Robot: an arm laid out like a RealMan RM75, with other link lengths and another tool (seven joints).
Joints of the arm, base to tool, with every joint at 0 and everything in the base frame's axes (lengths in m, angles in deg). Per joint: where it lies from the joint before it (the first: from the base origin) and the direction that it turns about. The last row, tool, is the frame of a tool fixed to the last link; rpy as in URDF.
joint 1: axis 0 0 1 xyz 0 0 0.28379
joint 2: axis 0 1 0 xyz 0 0 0
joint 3: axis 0 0 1 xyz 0 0 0.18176
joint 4: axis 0 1 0 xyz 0 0 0
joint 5: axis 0 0 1 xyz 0 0 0.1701
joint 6: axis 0 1 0 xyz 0 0 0
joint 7: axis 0 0 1 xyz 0 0 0.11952
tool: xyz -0.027 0.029 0.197 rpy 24.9 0 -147.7
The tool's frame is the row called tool.
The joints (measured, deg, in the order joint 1, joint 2, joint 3, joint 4, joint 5, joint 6, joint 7), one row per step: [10.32, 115.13, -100.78, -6.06, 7.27, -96.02, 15.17]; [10.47, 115.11, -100.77, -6.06, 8.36, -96.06, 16.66]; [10.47, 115.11, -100.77, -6.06, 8.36, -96.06, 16.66]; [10.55, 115.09, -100.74, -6.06, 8.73, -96.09, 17.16]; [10.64, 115.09, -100.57, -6.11, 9.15, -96.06, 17.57]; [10.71, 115.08, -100.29, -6.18, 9.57, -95.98, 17.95]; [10.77, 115.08, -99.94, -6.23, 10.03, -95.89, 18.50]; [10.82, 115.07, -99.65, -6.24, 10.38, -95.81, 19.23]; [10.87, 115.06, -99.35, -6.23, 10.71, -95.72, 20.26]
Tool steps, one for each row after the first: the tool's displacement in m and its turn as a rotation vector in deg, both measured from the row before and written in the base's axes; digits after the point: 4 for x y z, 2 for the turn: [0.0013, 0.0014, 0.0066, 0.40, 1.65, -0.23]; [0.0000, 0.0000, 0.0000, 0.00, 0.00, 0.00]; [0.0003, 0.0005, 0.0024, 0.17, 0.55, -0.04]; [0.0006, 0.0009, 0.0032, 0.36, 0.53, -0.12]; [0.0011, 0.0010, 0.0037, 0.46, 0.51, -0.21]; [0.0016, 0.0010, 0.0043, 0.48, 0.70, -0.28]; [0.0015, 0.0008, 0.0036, 0.26, 0.81, -0.22]; [0.0016, 0.0007, 0.0037, 0.14, 1.08, -0.20]
